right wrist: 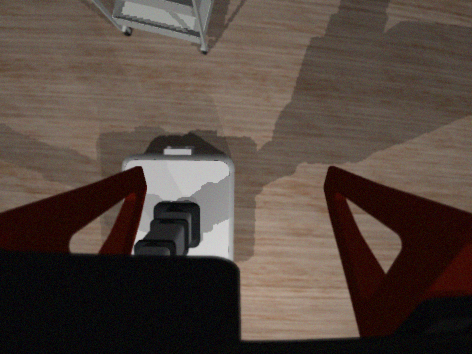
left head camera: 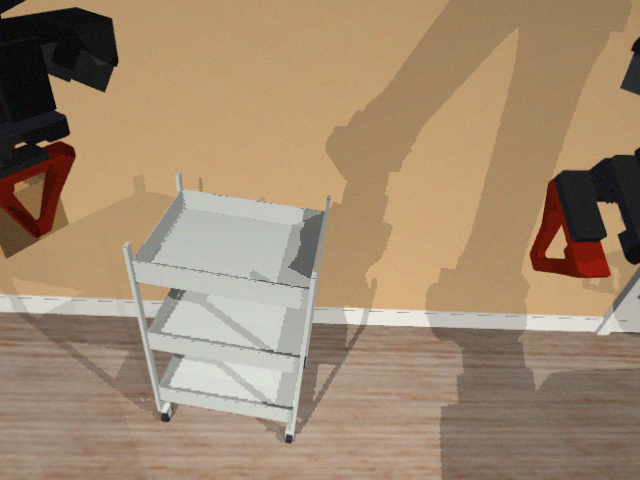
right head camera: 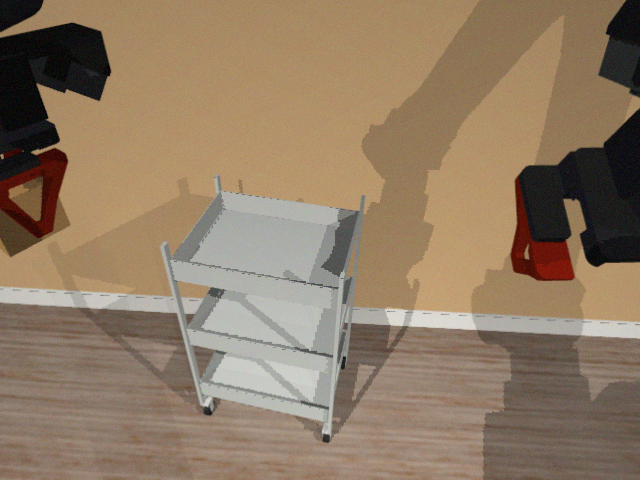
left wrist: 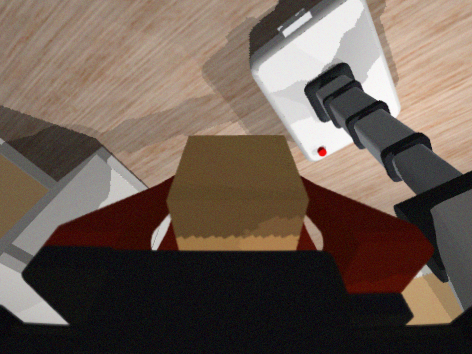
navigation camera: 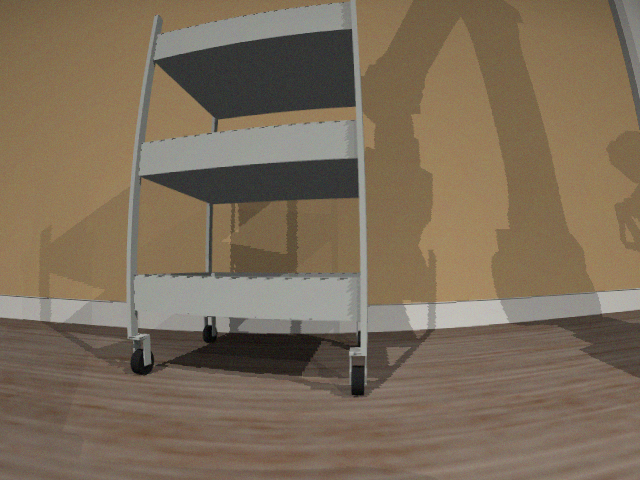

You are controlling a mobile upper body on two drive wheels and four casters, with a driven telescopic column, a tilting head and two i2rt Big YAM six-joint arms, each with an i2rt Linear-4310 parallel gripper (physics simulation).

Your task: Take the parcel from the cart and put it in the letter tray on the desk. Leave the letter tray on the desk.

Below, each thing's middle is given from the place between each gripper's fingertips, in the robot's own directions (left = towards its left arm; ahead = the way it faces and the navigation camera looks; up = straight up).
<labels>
Now: left hand 2 cm below the parcel (left wrist: pixel 230 192).
Now: right hand 460 mm to the right of the parcel, 90 mm short of it and 20 mm above it.
</labels>
